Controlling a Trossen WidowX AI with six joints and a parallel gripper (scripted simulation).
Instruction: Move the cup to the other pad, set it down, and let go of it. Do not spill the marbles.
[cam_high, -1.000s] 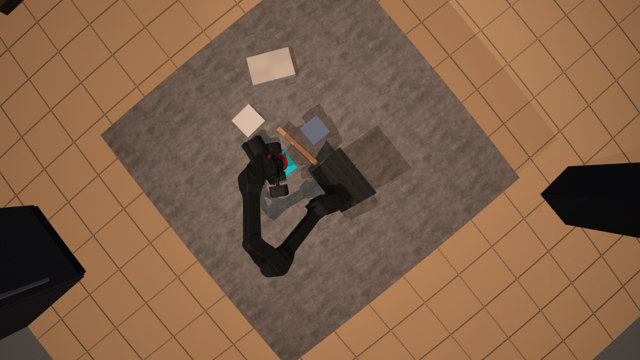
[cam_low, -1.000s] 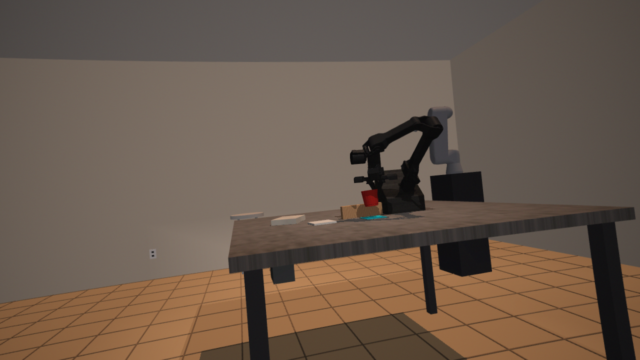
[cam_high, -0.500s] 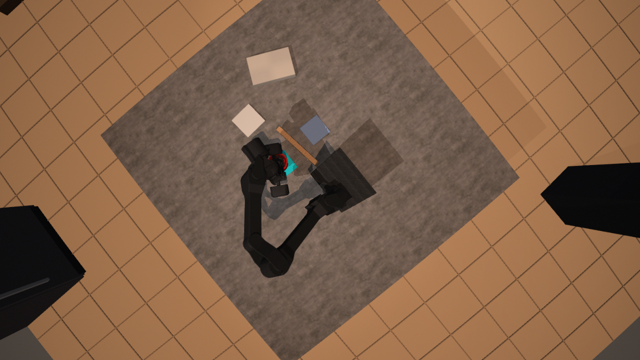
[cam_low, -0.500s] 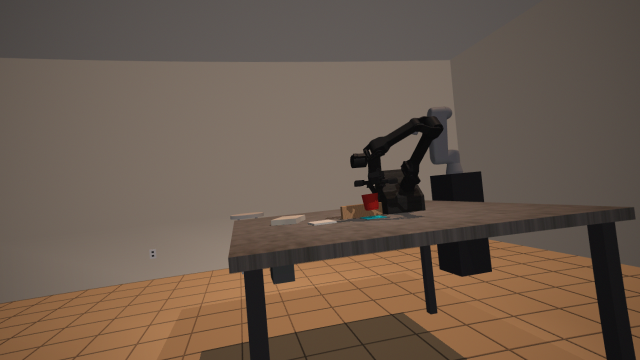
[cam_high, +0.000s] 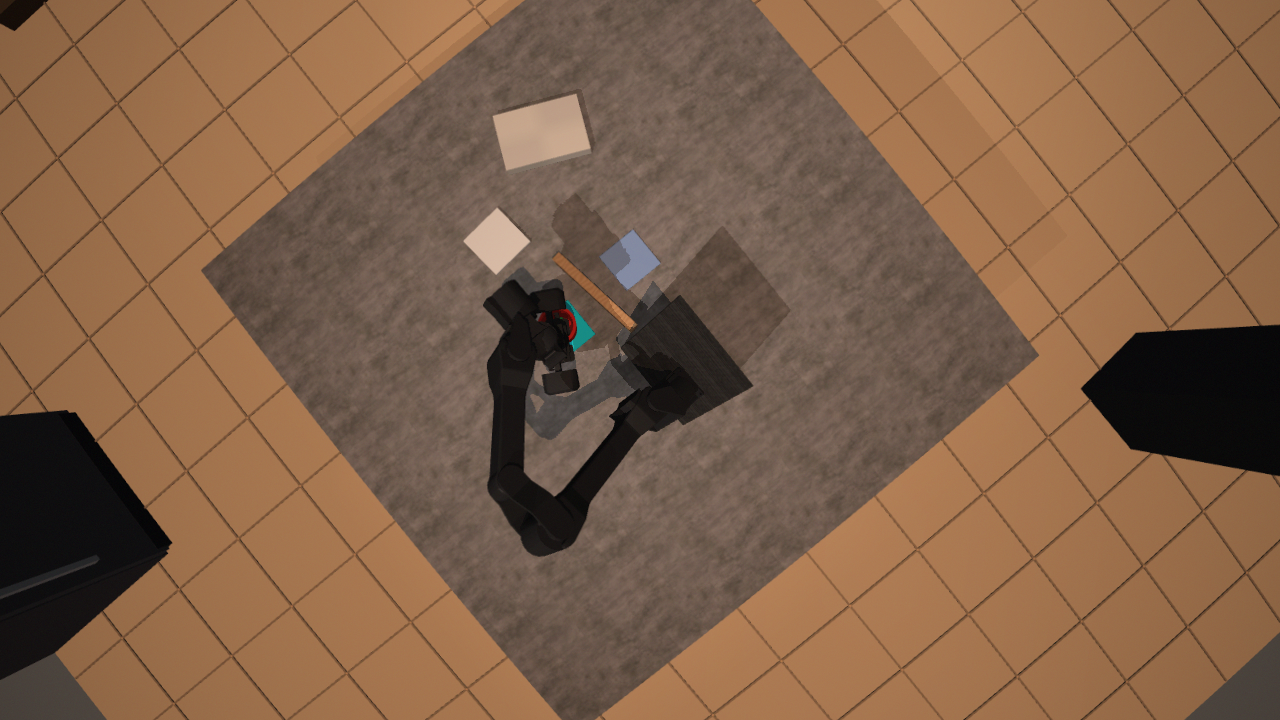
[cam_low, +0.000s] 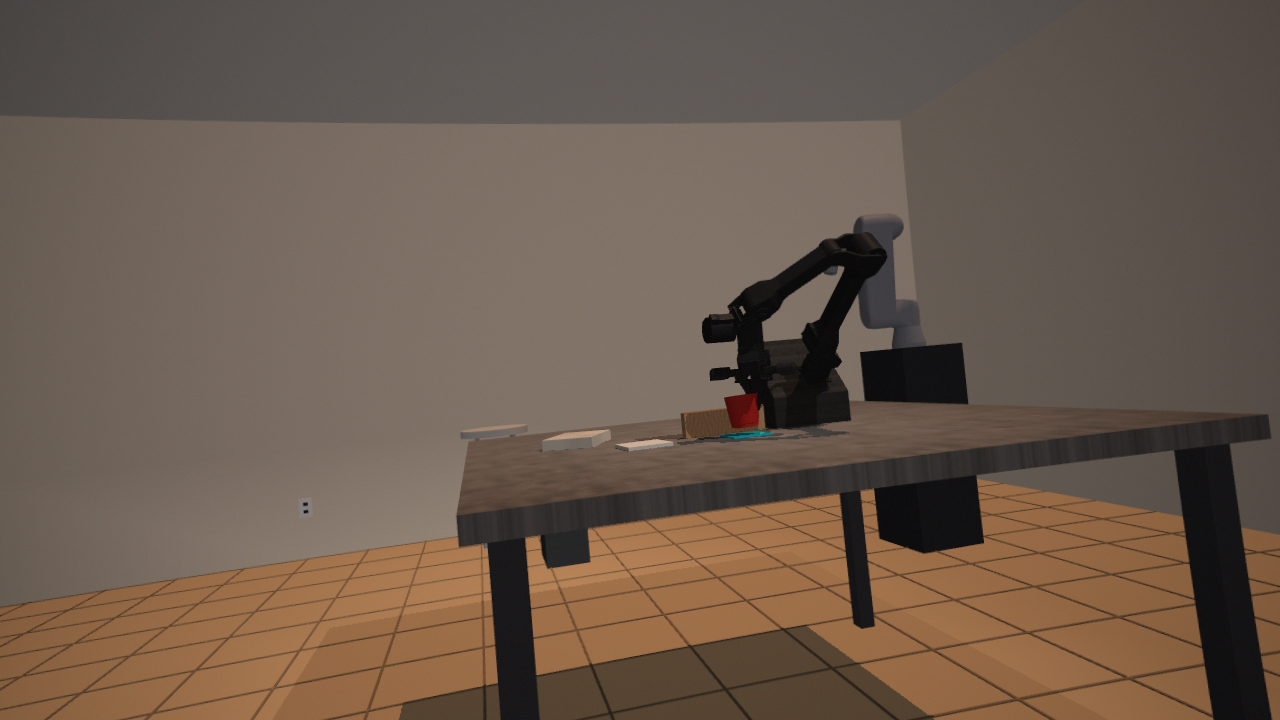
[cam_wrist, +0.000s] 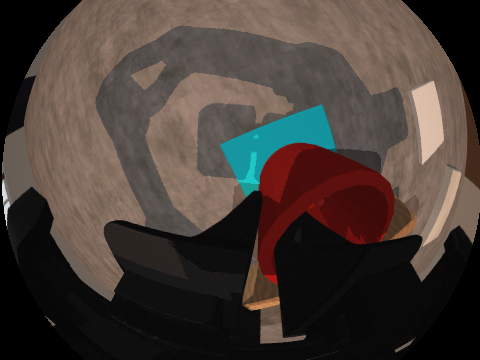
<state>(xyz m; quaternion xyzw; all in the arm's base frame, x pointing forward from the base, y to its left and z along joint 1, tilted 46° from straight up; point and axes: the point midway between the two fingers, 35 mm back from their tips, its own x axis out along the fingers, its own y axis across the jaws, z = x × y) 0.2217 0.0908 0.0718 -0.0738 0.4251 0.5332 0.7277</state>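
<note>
Right now the cyan pad is 2 cm ahead of my gripper tip, 2 cm to the right of it and 6 cm below it. Round my gripper tip: grey-blue pad (4 cm ahead, 22 cm to the right, 6 cm below); then red cup (3 cm ahead, 2 cm to the right); then wooden bar (3 cm ahead, 12 cm to the right, 4 cm below).
</note>
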